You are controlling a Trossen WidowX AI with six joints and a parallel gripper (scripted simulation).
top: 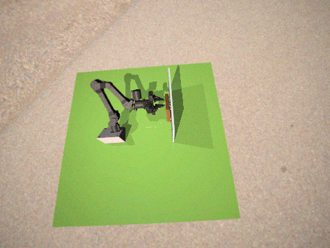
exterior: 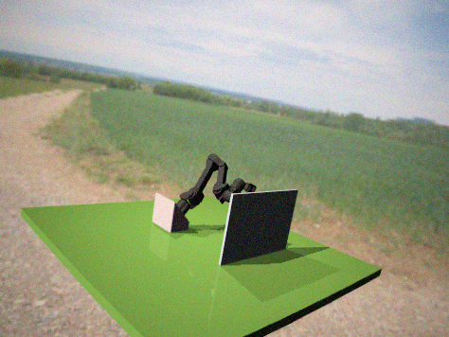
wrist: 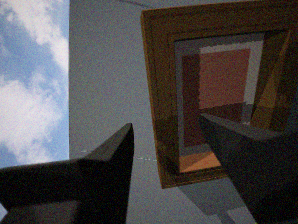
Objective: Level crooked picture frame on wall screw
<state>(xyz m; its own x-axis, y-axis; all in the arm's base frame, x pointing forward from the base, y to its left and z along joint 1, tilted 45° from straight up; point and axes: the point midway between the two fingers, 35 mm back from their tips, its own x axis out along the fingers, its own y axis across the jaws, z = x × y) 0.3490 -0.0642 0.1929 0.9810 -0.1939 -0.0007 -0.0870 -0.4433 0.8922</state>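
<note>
My gripper tip is now 3 cm short of the picture frame, 2 cm to the left of it and 5 cm above it. The rest, counted from my gripper tip: wall panel: 4 cm ahead, 1 cm to the right, 6 cm below.
</note>
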